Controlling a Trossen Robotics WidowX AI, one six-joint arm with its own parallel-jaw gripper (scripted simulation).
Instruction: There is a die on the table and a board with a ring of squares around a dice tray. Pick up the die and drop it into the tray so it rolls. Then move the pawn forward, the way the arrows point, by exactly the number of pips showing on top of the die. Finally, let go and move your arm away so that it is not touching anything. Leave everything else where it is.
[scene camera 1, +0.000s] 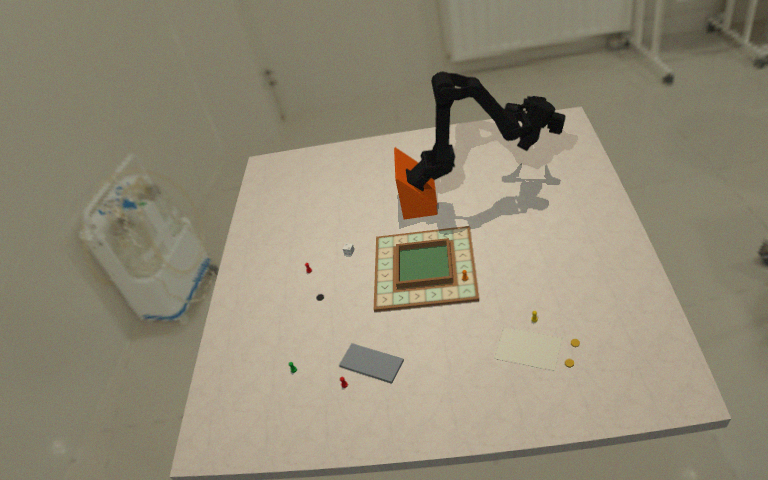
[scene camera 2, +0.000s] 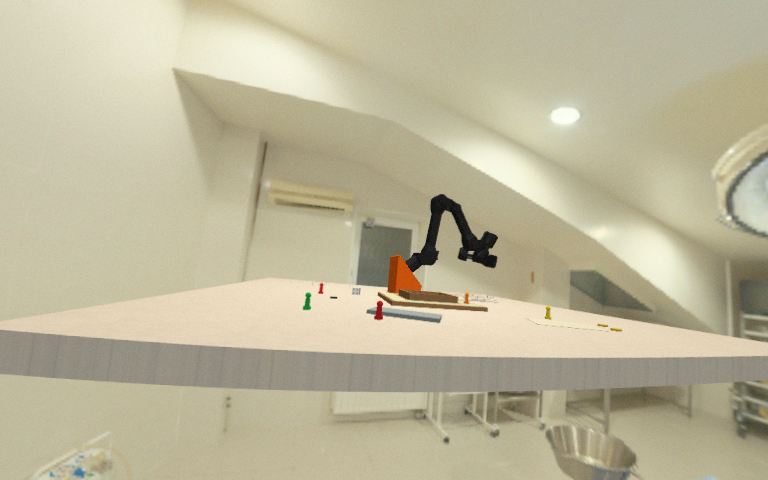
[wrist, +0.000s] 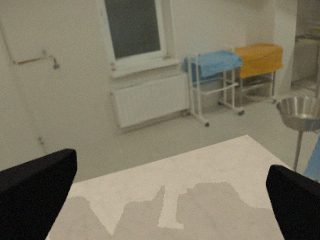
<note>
My gripper (wrist: 173, 168) is open, with nothing in its grasp. I also see a grey card (scene camera 1: 383, 366) and a green dice tray (scene camera 1: 430, 262).
The wrist view misses the grey card: it is out of frame.
</note>
